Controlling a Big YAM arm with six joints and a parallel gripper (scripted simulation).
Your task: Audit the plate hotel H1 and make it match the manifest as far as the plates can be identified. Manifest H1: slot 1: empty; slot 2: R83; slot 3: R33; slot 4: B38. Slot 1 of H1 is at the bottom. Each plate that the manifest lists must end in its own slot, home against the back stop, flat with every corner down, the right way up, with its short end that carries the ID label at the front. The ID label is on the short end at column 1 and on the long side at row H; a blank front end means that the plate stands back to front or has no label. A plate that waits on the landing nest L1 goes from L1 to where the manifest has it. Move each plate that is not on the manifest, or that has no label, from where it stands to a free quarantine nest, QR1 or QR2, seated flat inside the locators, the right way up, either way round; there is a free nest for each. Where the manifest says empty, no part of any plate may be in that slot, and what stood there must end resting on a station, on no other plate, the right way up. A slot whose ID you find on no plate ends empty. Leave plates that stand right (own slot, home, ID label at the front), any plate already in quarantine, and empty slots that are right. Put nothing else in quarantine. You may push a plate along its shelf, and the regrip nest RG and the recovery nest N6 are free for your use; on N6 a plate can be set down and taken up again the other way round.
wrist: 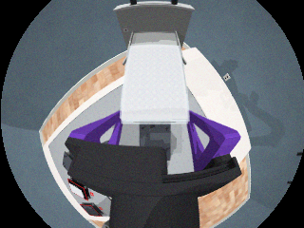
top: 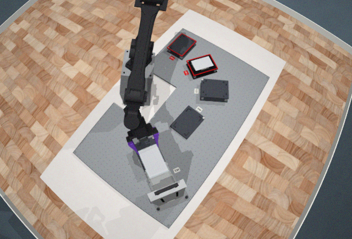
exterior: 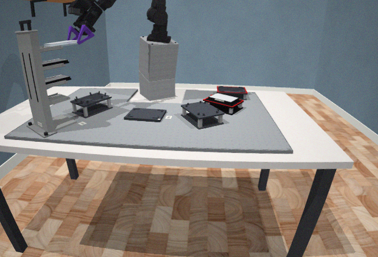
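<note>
The white plate lies 50 mm ahead of my hand and 30 mm to the right of it. Also, from my hand: plate hotel H1: 170 mm ahead, 100 mm to the right, 140 mm below; then regrip nest RG: 50 mm behind, 30 mm to the left, 280 mm below; then flat pad N6: 10 mm ahead, 310 mm to the left, 330 mm below.
</note>
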